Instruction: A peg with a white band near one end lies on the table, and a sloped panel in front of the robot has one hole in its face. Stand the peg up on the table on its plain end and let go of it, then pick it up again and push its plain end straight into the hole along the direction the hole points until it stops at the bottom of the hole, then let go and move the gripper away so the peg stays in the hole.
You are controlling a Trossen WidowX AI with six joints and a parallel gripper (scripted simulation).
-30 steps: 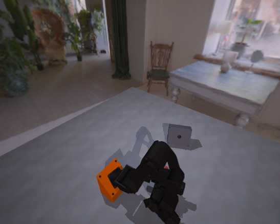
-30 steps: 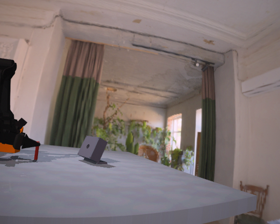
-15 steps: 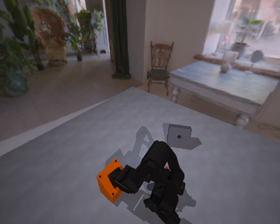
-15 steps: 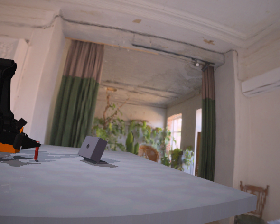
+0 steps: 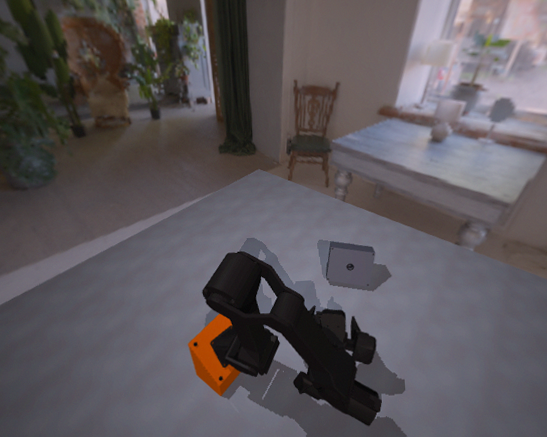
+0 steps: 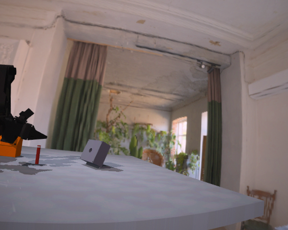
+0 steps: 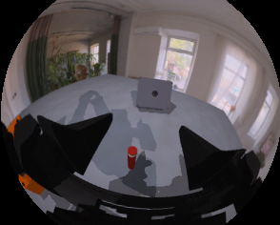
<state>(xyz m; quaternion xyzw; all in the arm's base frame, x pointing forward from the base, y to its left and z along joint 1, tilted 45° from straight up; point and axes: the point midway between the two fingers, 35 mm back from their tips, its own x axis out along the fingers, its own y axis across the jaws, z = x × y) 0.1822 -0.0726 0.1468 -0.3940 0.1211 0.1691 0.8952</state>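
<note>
My gripper tip is 2 cm past the red peg and 6 cm above it. From my gripper tip the other things lie so: grey sloped panel: 22 cm ahead, 7 cm to the left, 5 cm below.
</note>
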